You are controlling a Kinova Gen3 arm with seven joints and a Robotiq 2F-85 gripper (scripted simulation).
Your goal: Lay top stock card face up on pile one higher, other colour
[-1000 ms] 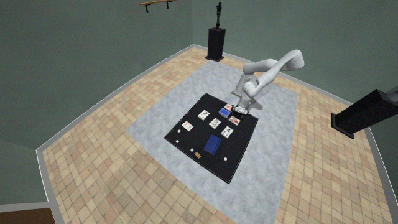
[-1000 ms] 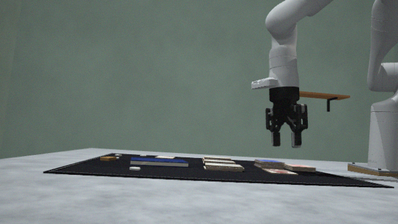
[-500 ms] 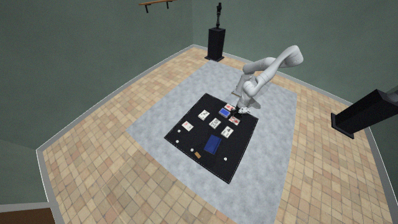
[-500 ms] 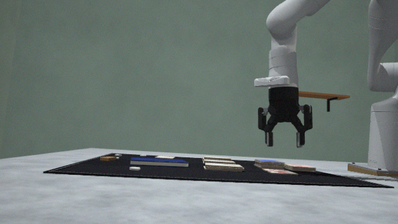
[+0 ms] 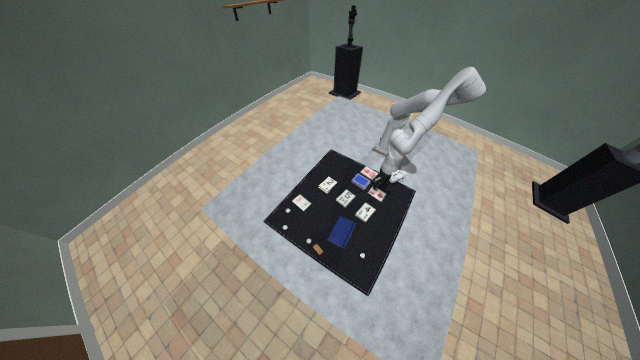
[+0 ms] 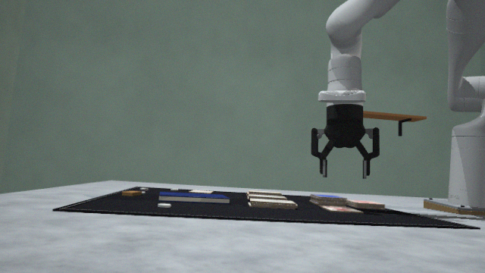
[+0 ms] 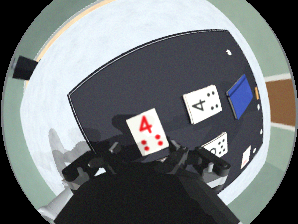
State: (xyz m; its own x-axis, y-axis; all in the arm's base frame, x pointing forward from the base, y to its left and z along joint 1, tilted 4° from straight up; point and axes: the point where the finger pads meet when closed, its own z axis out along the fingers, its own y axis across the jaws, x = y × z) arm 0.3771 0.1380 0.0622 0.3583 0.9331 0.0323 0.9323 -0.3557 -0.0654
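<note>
Right now the blue-backed card is 80 mm below my hand and 10 mm ahead of it.
</note>
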